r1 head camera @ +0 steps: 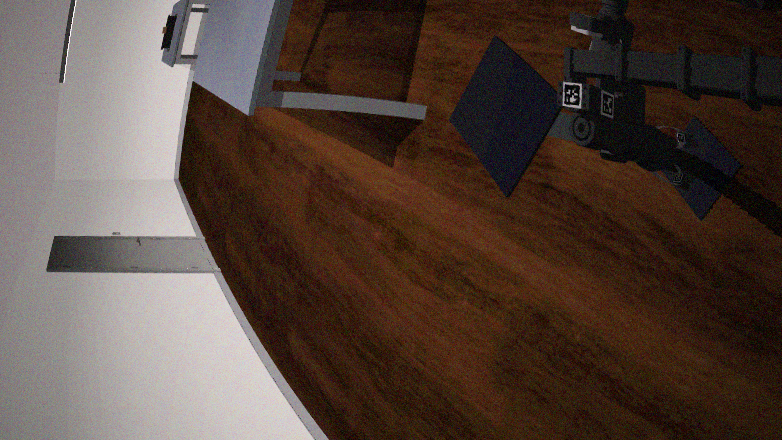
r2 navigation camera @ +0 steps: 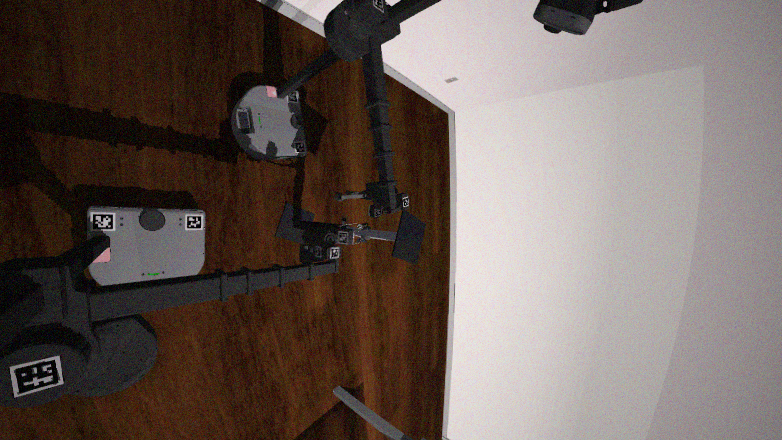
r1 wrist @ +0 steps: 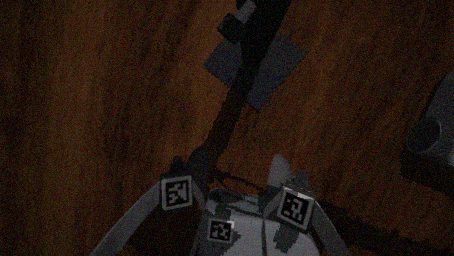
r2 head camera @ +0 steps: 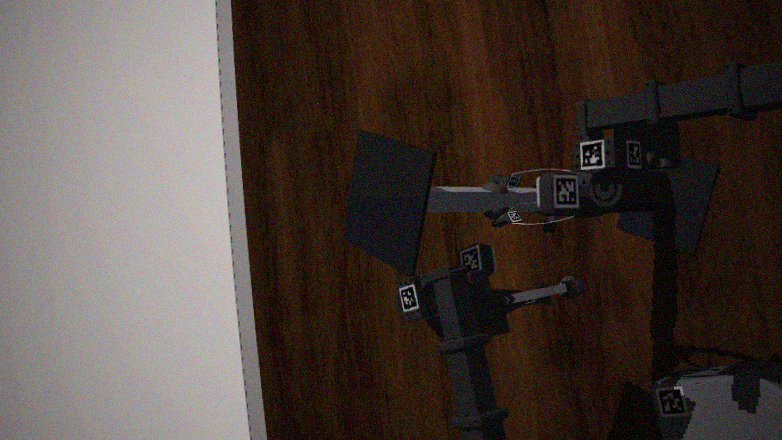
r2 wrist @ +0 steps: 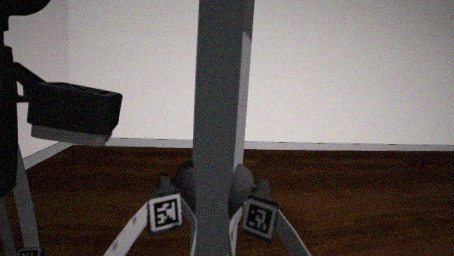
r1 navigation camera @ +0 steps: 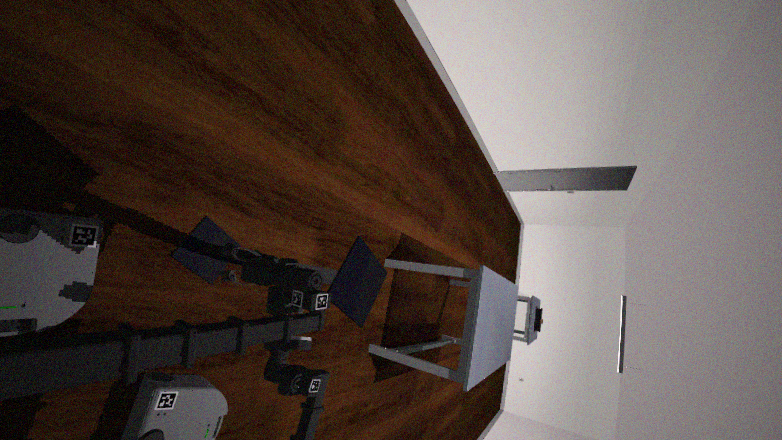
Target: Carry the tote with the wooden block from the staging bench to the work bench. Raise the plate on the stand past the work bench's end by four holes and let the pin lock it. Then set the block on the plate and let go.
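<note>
The stand's dark square plate [r1 head camera: 505, 114] [r1 navigation camera: 358, 281] [r2 head camera: 388, 202] [r2 navigation camera: 410, 238] tops a grey post [r2 head camera: 456, 199] [r2 navigation camera: 381, 235] [r2 wrist: 217, 100] above a dark base [r1 head camera: 702, 202] [r1 wrist: 282, 70] [r2 head camera: 694, 210]. My r2 gripper [r2 head camera: 498, 199] [r2 wrist: 216, 182] is shut on the post below the plate. My r1 gripper [r1 head camera: 679, 155] [r1 wrist: 239, 167] is open and empty, pointing down beside the stand. The dark tote [r1 head camera: 169, 32] [r1 navigation camera: 538, 314] is small on the far staging bench [r1 head camera: 173, 57] [r1 navigation camera: 530, 334]; an orange-brown speck at it looks like the block.
The work bench [r1 head camera: 235, 54] [r1 navigation camera: 494, 322] stands past the plate, with its leg [r2 navigation camera: 366, 410] low in the r2 navigation view. The r1 base [r2 head camera: 716, 404] [r2 navigation camera: 273, 120] and r2 base [r1 navigation camera: 180, 410] [r2 navigation camera: 147, 246] stand near the stand. The r1 arm [r2 head camera: 470, 372] [r2 navigation camera: 380, 125] passes close beside it.
</note>
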